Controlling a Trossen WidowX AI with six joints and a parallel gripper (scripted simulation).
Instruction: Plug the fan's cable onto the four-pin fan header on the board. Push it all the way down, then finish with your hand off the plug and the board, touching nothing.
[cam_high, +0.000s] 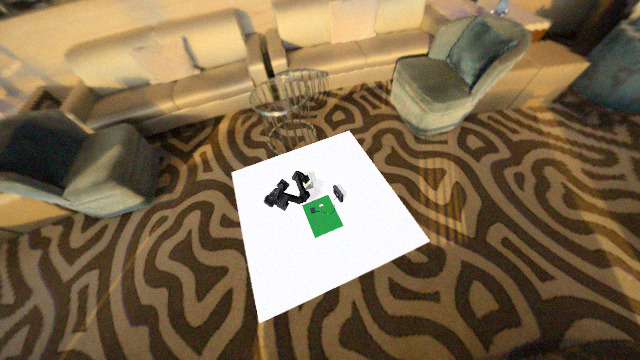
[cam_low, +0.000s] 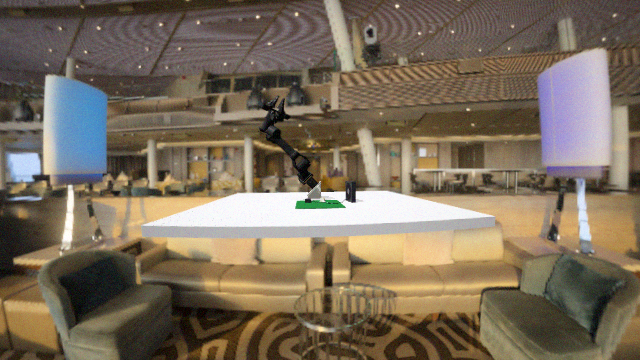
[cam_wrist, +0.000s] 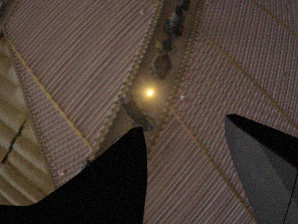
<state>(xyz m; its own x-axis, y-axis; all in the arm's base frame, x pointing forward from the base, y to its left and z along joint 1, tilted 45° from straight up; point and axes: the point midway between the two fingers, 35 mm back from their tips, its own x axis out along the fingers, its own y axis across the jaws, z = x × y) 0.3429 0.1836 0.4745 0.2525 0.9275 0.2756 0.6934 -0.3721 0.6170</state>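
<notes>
The black fan plug is 570 mm below my gripper tip, 140 mm to the left of it and 60 mm behind it. Also, from my gripper tip: green board (600 mm below, 200 mm to the left); four-pin fan header (590 mm below, 220 mm to the left, 80 mm behind); fan (530 mm below, 380 mm to the left, 100 mm behind).
</notes>
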